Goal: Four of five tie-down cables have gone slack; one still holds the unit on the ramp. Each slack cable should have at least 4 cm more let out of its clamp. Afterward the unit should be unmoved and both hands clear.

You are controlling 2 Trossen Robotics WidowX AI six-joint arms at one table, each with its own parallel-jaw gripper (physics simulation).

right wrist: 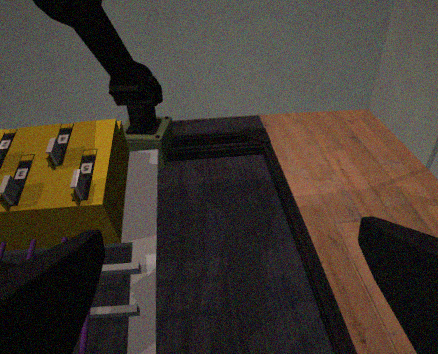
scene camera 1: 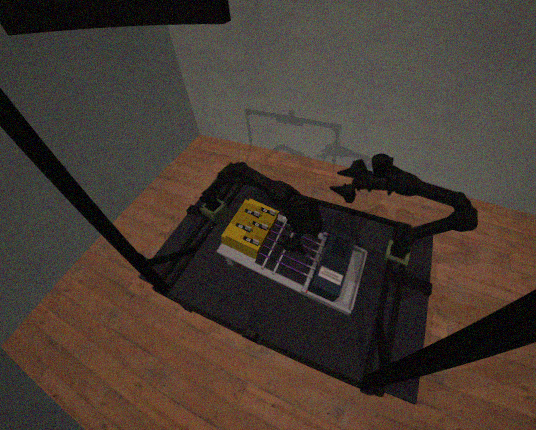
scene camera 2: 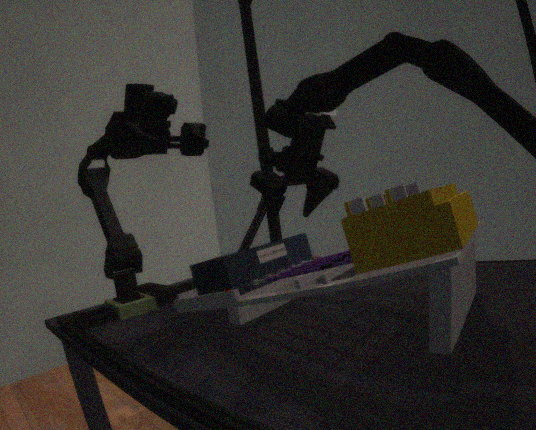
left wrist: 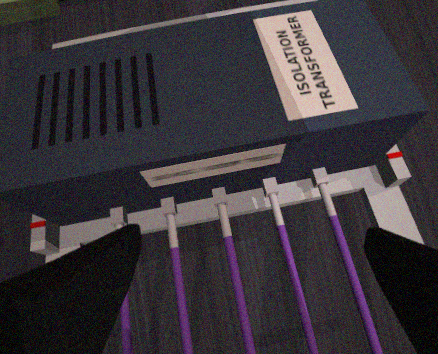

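The dark blue transformer unit [scene camera 1: 336, 250] [scene camera 2: 250, 264] [left wrist: 200, 100] lies on the pale ramp [scene camera 1: 359, 275] [scene camera 2: 440, 310] [left wrist: 395, 215] [right wrist: 142, 200]. Several purple cables [scene camera 1: 295, 266] [scene camera 2: 332, 261] [left wrist: 239, 290] run from its lower edge toward the yellow clamp block [scene camera 1: 247, 232] [scene camera 2: 400, 237] [right wrist: 55, 185], which has numbered levers on top. Slack cannot be judged. My left gripper [scene camera 1: 292, 245] [scene camera 2: 289, 210] [left wrist: 253, 237] is open and empty above the cables near the unit; one finger hides part of the leftmost cable in its wrist view. My right gripper [scene camera 1: 336, 181] [scene camera 2: 206, 141] [right wrist: 232, 236] is open and empty, raised away from the ramp.
Pale crossbars [scene camera 1: 270, 262] [right wrist: 117, 267] span the ramp under the cables. Red marks [left wrist: 37, 224] [left wrist: 394, 155] show on the ramp's side posts beside the unit. The dark table [scene camera 1: 225, 295] [scene camera 2: 325, 370] [right wrist: 215, 225] carries green arm bases [scene camera 1: 398, 255] [scene camera 2: 132, 305] and frame bars around its edges.
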